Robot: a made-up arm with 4 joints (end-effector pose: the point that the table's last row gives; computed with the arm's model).
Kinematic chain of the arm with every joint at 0, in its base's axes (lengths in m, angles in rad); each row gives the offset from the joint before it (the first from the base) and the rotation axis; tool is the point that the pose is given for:
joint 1: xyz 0 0 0.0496 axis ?
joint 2: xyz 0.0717 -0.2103 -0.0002 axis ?
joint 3: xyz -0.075 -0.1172 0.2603 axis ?
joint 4: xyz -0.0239 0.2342 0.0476 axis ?
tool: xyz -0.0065 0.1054 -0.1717
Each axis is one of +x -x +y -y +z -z.
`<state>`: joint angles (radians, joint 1 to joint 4).
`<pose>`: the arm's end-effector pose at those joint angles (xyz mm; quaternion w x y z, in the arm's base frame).
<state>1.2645 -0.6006 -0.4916 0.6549</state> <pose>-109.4 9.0 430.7 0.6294 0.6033 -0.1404 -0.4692</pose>
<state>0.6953 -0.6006 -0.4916 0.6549</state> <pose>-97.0 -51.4 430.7 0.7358 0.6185 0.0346 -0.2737</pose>
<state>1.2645 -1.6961 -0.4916 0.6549</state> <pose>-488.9 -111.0 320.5 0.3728 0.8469 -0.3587 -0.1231</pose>
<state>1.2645 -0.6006 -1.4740 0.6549</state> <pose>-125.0 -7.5 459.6 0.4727 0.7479 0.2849 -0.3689</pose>
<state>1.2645 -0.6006 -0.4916 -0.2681</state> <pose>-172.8 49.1 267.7 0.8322 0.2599 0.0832 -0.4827</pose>
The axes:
joint 1: -z
joint 2: -x
joint 3: -y
joint 4: +x

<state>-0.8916 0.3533 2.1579 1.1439</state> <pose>-149.6 60.6 122.6 0.1346 0.4425 -0.5043 0.7292</pose>
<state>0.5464 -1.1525 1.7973 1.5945</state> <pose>-269.4 -155.2 390.3 0.1638 0.3820 -0.8999 0.1322</pose>
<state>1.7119 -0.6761 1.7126 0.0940</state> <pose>-192.9 -87.0 390.4 0.2344 -0.3852 -0.6602 -0.6007</pose>
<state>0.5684 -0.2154 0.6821 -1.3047</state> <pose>-113.0 -243.2 205.2 0.7091 -0.5367 -0.0958 -0.4472</pose>
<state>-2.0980 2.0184 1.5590 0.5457</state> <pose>93.3 101.5 -316.9 0.3215 0.0646 0.5139 -0.7927</pose>
